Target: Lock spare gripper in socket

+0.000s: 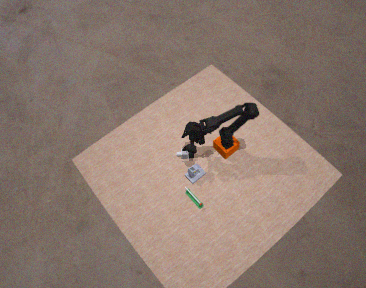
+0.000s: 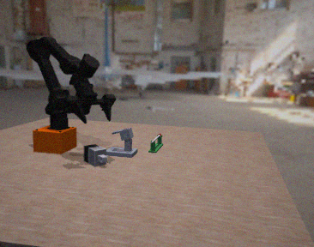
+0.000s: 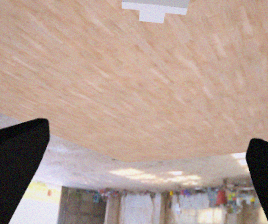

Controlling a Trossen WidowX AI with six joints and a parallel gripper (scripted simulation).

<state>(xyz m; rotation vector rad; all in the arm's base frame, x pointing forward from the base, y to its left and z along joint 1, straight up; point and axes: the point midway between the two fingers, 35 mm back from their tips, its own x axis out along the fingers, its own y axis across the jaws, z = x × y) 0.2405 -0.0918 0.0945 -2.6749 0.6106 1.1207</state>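
Now: the spare gripper 1 cm behind my gripper tip and 12 cm below it. The rest, counted from my gripper tip: green cradle: 9 cm ahead, 30 cm to the left, 13 cm below; then mount: 1 cm ahead, 16 cm to the left, 10 cm below.
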